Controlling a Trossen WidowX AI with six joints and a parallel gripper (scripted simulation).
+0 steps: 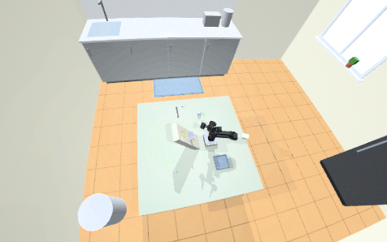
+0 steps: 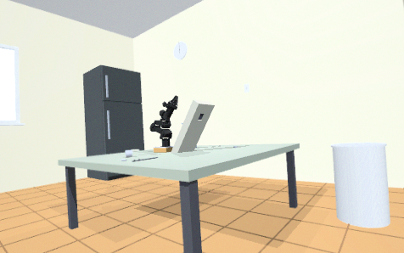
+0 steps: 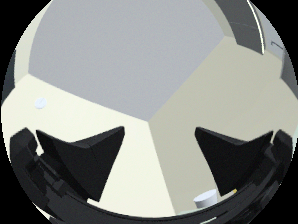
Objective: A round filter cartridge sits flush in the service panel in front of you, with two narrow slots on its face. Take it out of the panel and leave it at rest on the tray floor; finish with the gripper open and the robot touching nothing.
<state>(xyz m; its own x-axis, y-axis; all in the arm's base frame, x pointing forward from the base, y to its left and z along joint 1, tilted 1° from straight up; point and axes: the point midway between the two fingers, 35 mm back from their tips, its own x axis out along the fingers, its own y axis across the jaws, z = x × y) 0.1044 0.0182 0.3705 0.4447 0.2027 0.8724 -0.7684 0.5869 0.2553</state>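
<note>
Now: the round filter cartridge 23 cm ahead of my gripper tip, 17 cm below it and 4 cm to the right of it. From my gripper tip the other things lie so: grey-blue tray (43 cm below, 25 cm to the left, 18 cm behind); then white block (58 cm behind, 43 cm below, 2 cm to the right).
</note>
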